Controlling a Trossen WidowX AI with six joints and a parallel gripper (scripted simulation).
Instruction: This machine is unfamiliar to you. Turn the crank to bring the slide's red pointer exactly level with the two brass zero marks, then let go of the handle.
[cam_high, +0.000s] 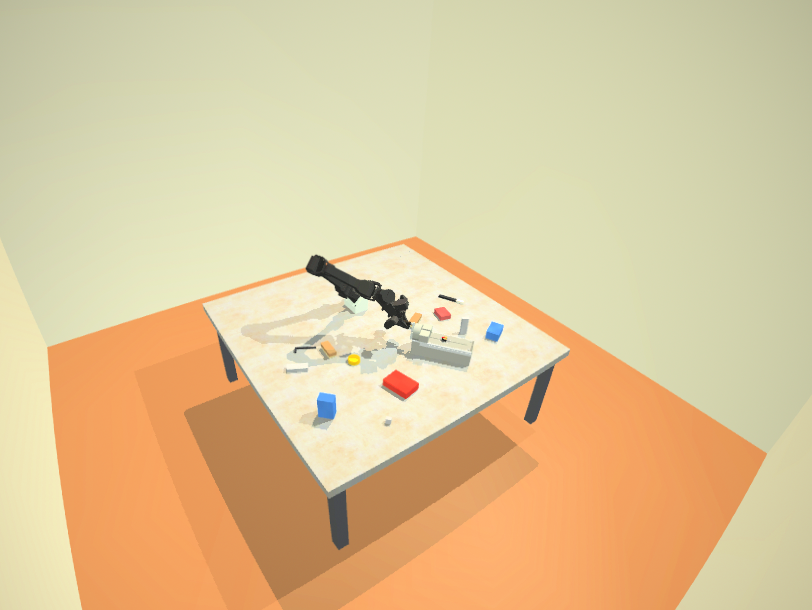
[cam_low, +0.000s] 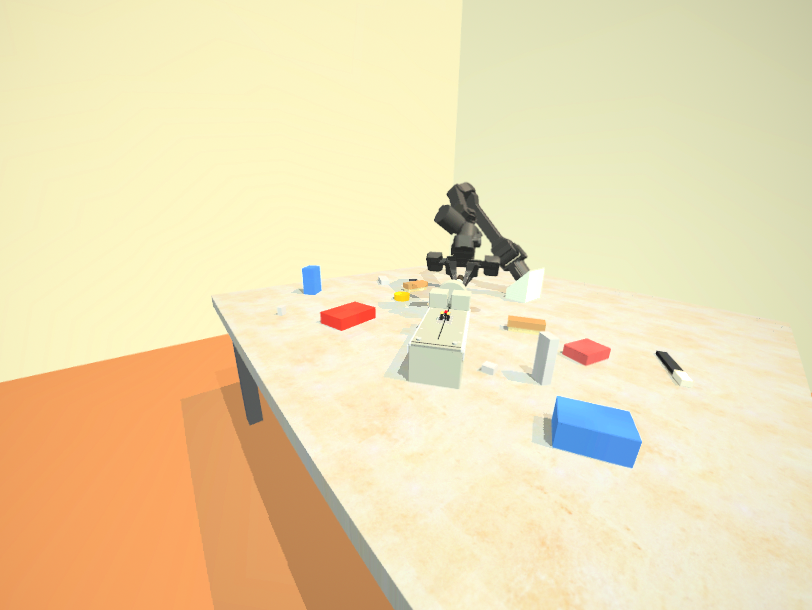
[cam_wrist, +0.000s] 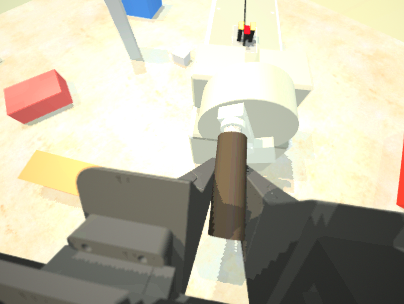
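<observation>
The crank is 10 mm above my gripper tip. The rest, counted from my gripper tip: brown crank handle (30 mm above, 10 mm to the right, 10 mm behind); then red pointer (130 mm ahead, 90 mm to the left, 10 mm below); then yellow disc (270 mm to the right, 80 mm below, 30 mm behind).
</observation>
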